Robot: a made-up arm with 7 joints.
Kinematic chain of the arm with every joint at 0, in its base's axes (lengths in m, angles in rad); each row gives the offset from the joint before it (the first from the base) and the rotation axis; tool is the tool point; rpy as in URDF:
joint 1: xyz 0 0 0.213 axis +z
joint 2: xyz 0 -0.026 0.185 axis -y
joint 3: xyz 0 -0.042 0.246 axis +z
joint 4: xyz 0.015 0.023 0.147 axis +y
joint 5: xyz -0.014 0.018 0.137 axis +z
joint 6: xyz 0 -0.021 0.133 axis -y
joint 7: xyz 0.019 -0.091 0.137 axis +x
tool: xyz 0 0 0 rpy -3.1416 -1.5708 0
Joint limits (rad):
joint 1: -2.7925..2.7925
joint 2: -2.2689..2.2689
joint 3: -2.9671..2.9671
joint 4: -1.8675..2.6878
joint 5: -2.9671..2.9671
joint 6: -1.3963..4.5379
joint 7: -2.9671..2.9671
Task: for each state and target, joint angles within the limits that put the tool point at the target. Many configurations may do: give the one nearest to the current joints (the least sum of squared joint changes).
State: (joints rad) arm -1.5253 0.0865 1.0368 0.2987 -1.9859 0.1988 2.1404
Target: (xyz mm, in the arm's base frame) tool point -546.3 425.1 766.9
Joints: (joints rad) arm -1.0329 0.7678 1.0325 -0.4367 -1.9448 0.1571 2.1404
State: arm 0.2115 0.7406 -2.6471 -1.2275 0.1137 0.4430 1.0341
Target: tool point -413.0 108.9 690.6
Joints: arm 0.4570 1.2627 -2.2485 -1.4145 0.1189 0.5772 1.0341
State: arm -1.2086 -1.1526 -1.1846 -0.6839 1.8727 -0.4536 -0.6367
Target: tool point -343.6 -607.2 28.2
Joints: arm -2.0271 -1.8625 -1.3754 -0.2261 1.8026 -0.5892 -0.6367
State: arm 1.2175 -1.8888 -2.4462 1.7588 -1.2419 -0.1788 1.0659
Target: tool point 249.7 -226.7 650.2
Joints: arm 0.5141 -1.4462 -2.2350 2.4888 -1.2003 -0.1105 1.0659
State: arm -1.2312 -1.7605 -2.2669 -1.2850 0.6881 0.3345 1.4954
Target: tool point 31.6 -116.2 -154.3
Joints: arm -1.5564 -2.1746 -2.9671 -1.7088 0.8708 0.1175 1.4954
